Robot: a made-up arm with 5 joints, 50 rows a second.
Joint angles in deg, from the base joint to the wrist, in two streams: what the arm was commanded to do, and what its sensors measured. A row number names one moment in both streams.
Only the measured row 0 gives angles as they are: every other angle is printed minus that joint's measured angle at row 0.
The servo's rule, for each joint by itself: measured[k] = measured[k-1] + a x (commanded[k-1-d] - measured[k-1]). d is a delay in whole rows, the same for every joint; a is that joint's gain. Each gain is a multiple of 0.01, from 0.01 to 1. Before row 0 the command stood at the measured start. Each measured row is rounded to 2 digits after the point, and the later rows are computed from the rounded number. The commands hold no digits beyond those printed.
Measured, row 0:
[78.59, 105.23, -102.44, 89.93, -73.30]
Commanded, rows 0 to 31:
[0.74, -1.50, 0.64, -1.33, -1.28]
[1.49, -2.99, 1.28, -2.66, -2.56]
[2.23, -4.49, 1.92, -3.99, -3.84]
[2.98, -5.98, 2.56, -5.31, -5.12]
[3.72, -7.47, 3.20, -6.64, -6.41]
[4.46, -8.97, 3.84, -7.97, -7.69]
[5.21, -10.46, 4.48, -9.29, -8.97]
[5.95, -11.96, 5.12, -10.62, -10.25]
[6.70, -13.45, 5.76, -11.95, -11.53]
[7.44, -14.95, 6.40, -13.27, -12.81]
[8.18, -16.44, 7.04, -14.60, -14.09]
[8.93, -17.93, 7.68, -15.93, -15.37]
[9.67, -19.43, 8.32, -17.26, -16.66]
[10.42, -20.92, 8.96, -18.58, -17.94]
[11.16, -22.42, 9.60, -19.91, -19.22]
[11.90, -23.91, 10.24, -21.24, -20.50]
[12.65, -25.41, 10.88, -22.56, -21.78]
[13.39, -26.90, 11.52, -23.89, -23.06]
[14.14, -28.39, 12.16, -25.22, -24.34]
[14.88, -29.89, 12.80, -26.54, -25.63]
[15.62, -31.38, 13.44, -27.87, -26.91]
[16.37, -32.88, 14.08, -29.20, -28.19]
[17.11, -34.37, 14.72, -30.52, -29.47]
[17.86, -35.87, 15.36, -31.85, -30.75]
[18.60, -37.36, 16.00, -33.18, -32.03]
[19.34, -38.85, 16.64, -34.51, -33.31]
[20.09, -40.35, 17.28, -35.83, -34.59]
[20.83, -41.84, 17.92, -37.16, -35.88]
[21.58, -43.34, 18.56, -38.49, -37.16]
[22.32, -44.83, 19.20, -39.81, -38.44]
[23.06, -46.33, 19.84, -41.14, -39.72]
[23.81, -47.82, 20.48, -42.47, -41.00]
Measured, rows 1 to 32:
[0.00, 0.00, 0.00, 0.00, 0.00]
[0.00, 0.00, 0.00, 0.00, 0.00]
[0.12, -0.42, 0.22, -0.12, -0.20]
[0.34, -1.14, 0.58, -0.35, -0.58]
[0.64, -2.08, 1.04, -0.68, -1.10]
[1.01, -3.17, 1.56, -1.10, -1.74]
[1.44, -4.37, 2.12, -1.60, -2.49]
[1.92, -5.66, 2.70, -2.17, -3.32]
[2.45, -7.00, 3.31, -2.81, -4.22]
[3.01, -8.39, 3.93, -3.51, -5.18]
[3.60, -9.81, 4.55, -4.27, -6.20]
[4.21, -11.25, 5.18, -5.08, -7.26]
[4.85, -12.70, 5.81, -5.94, -8.35]
[5.50, -14.16, 6.45, -6.84, -9.47]
[6.17, -15.64, 7.09, -7.78, -10.62]
[6.85, -17.12, 7.73, -8.75, -11.79]
[7.54, -18.60, 8.37, -9.75, -12.98]
[8.24, -20.09, 9.01, -10.78, -14.18]
[8.95, -21.58, 9.65, -11.84, -15.40]
[9.66, -23.07, 10.29, -12.92, -16.63]
[10.38, -24.56, 10.93, -14.03, -17.86]
[11.10, -26.05, 11.57, -15.16, -19.10]
[11.82, -27.54, 12.21, -16.30, -20.35]
[12.55, -29.04, 12.85, -17.46, -21.60]
[13.28, -30.53, 13.49, -18.64, -22.86]
[14.01, -32.03, 14.13, -19.83, -24.12]
[14.74, -33.52, 14.77, -21.03, -25.39]
[15.48, -35.01, 15.41, -22.24, -26.66]
[16.22, -36.51, 16.05, -23.46, -27.93]
[16.96, -38.00, 16.69, -24.69, -29.20]
[17.70, -39.50, 17.33, -25.93, -30.47]
[18.44, -40.99, 17.97, -27.18, -31.75]
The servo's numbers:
d 2
a 0.16 0.28 0.34 0.09 0.16

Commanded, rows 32 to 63:
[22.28, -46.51, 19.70, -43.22, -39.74]
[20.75, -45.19, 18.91, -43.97, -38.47]
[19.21, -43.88, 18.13, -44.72, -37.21]
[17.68, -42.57, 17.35, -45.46, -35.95]
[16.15, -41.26, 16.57, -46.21, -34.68]
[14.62, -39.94, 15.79, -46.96, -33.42]
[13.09, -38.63, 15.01, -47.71, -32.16]
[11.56, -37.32, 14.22, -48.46, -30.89]
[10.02, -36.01, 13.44, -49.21, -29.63]
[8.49, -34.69, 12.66, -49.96, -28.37]
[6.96, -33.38, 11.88, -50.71, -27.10]
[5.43, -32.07, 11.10, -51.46, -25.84]
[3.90, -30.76, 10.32, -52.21, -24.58]
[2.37, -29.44, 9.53, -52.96, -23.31]
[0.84, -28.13, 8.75, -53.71, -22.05]
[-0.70, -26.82, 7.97, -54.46, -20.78]
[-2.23, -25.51, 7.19, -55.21, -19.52]
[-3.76, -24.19, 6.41, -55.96, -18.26]
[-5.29, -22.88, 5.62, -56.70, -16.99]
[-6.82, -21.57, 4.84, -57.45, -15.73]
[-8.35, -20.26, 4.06, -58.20, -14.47]
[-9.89, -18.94, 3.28, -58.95, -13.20]
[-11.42, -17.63, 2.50, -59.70, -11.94]
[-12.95, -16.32, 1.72, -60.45, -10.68]
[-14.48, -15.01, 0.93, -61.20, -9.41]
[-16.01, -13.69, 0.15, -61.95, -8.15]
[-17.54, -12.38, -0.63, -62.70, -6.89]
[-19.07, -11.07, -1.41, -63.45, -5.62]
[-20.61, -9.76, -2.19, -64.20, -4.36]
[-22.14, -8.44, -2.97, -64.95, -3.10]
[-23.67, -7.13, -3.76, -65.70, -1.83]
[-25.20, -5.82, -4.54, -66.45, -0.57]
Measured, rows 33 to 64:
[19.18, -42.49, 18.61, -28.44, -33.03]
[19.92, -43.98, 19.25, -29.70, -34.31]
[20.30, -44.69, 19.40, -30.92, -35.18]
[20.37, -44.83, 19.23, -32.09, -35.71]
[20.18, -44.56, 18.86, -33.23, -35.95]
[19.78, -44.00, 18.35, -34.33, -35.95]
[19.20, -43.23, 17.74, -35.40, -35.75]
[18.47, -42.31, 17.08, -36.44, -35.38]
[17.61, -41.28, 16.38, -37.45, -34.86]
[16.64, -40.17, 15.65, -38.44, -34.22]
[15.58, -39.01, 14.90, -39.41, -33.49]
[14.45, -37.80, 14.14, -40.36, -32.67]
[13.25, -36.56, 13.37, -41.29, -31.78]
[12.00, -35.30, 12.60, -42.21, -30.83]
[10.70, -34.03, 11.82, -43.11, -29.83]
[9.37, -32.74, 11.04, -44.00, -28.79]
[8.01, -31.45, 10.26, -44.87, -27.71]
[6.62, -30.15, 9.48, -45.73, -26.60]
[5.20, -28.85, 8.70, -46.58, -25.47]
[3.77, -27.55, 7.92, -47.42, -24.32]
[2.32, -26.24, 7.14, -48.26, -23.15]
[0.86, -24.93, 6.36, -49.09, -21.96]
[-0.61, -23.62, 5.58, -49.91, -20.76]
[-2.09, -22.31, 4.80, -50.72, -19.55]
[-3.58, -21.00, 4.02, -51.53, -18.33]
[-5.08, -19.69, 3.24, -52.33, -17.11]
[-6.58, -18.38, 2.45, -53.13, -15.88]
[-8.09, -17.07, 1.67, -53.92, -14.64]
[-9.60, -15.76, 0.89, -54.71, -13.40]
[-11.12, -14.45, 0.11, -55.50, -12.16]
[-12.64, -13.14, -0.67, -56.28, -10.91]
[-14.16, -11.82, -1.45, -57.06, -9.66]

